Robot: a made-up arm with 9 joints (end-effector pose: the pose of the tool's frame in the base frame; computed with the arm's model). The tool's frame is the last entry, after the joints.
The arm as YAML. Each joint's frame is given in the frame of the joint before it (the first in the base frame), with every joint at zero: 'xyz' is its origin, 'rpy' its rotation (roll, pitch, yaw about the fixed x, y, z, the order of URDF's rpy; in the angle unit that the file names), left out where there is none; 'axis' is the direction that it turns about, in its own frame. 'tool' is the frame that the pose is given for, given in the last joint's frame.
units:
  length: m
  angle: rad
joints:
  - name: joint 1
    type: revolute
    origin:
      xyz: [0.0, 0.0, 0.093]
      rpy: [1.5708, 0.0, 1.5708]
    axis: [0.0, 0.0, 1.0]
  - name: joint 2
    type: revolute
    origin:
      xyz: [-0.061, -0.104, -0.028]
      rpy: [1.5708, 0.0, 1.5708]
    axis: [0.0, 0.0, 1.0]
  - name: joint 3
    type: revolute
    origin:
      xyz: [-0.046, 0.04, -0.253]
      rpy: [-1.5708, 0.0, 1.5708]
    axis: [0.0, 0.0, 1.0]
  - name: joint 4
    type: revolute
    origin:
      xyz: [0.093, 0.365, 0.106]
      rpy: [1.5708, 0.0, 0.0]
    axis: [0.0, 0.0, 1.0]
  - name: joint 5
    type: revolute
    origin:
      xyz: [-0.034, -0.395, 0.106]
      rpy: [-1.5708, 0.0, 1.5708]
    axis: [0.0, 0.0, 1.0]
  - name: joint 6
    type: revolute
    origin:
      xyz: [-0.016, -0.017, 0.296]
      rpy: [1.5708, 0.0, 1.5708]
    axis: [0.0, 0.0, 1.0]
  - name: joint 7
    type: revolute
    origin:
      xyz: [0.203, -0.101, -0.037]
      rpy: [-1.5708, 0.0, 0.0]
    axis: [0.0, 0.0, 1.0]
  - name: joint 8
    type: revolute
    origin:
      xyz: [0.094, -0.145, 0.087]
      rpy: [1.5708, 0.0, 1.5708]
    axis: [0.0, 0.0, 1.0]
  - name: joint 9
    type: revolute
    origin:
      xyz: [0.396, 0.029, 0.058]
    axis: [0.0, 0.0, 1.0]
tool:
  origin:
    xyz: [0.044, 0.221, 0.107]
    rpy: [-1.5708, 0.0, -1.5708]
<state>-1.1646 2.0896 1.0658 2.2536 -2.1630 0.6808 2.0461 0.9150 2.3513</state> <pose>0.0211 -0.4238 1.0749 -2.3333 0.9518 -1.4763</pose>
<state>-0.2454 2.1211 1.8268 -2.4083 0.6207 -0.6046 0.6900 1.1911 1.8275</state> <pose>-0.5407 0.2632 0.7425 -1.4118 -0.4118 -2.4772</pose>
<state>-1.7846 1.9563 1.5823 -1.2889 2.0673 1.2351 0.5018 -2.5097 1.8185</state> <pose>-0.6739 0.1867 -0.4331 0.9487 0.9702 -0.9716</pose>
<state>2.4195 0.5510 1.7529 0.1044 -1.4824 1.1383 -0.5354 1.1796 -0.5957</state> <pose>0.4370 -0.5941 0.0451 0.1375 -2.0044 1.8033</pose>
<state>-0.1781 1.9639 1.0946 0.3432 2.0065 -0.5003 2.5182 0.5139 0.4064</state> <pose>0.4964 -0.0100 -0.0375 -1.4622 -0.2502 -1.9492</pose>
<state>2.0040 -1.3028 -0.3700 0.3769 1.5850 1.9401 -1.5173 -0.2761 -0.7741</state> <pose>-0.4977 0.8633 -0.6070 1.2092 -1.3815 -1.4734</pose>
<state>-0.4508 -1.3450 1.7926 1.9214 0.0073 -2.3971 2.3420 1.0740 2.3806</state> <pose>-0.0023 -1.1178 0.0024 0.3692 0.6829 -0.2508</pose>
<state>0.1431 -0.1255 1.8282 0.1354 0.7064 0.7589 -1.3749 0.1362 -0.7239</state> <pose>-0.3925 0.5261 0.4905 0.7412 -0.5794 -2.0172</pose>
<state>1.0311 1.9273 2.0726 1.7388 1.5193 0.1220 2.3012 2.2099 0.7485</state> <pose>0.1813 -0.6489 -1.0157 2.7662 0.4746 0.0272</pose>
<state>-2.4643 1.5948 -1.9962 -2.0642 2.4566 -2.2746 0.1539 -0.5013 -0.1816</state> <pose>-0.1464 -0.1323 0.2517 1.5697 -2.4905 0.3503</pose>
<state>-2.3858 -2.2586 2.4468 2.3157 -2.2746 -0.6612 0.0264 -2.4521 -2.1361</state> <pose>0.5797 0.8034 0.4667 0.7537 -0.6117 -1.8947</pose>
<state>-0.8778 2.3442 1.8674 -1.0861 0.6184 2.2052 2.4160 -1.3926 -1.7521</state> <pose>-0.2590 0.7044 -0.3828 1.3453 -1.7402 -0.5970</pose>
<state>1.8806 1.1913 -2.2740 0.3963 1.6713 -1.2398 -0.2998 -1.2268 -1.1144</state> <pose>-0.3118 0.1059 0.2317 -0.8856 -0.4033 -0.0303</pose>
